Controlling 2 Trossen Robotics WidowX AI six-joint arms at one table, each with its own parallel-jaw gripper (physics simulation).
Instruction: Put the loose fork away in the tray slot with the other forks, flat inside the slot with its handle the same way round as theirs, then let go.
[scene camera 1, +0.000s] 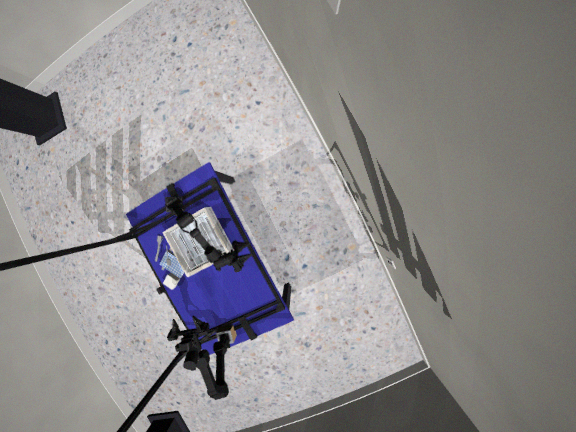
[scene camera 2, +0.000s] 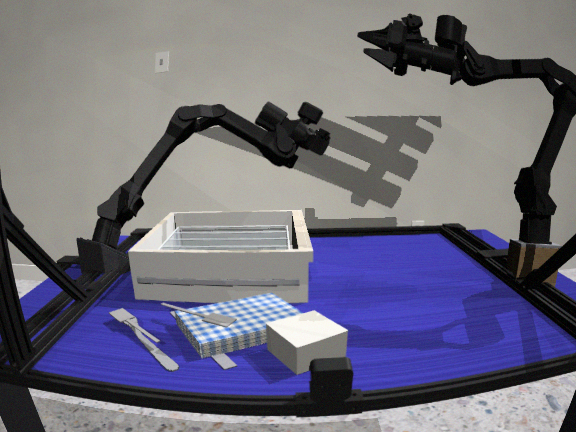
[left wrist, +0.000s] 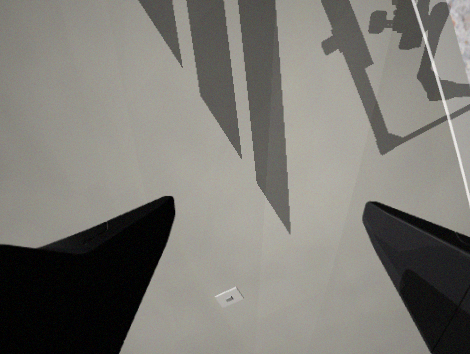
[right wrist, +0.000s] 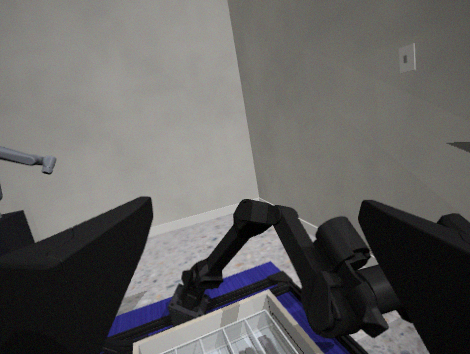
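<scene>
Left gripper (scene camera 2: 298, 136) open, holding nothing. Left wrist view shows my left gripper (left wrist: 268, 208) too. Right gripper (scene camera 2: 360, 42) open, holding nothing. Scene camera 1 also shows my right gripper (scene camera 1: 183, 317). Same for the right wrist view, my right gripper (right wrist: 257, 208). Cream block (scene camera 2: 295, 341) on the table. In the left wrist view the cream block is out of frame. In the right wrist view the cream block is out of frame. Cutlery tray (right wrist: 258, 324) here too.
</scene>
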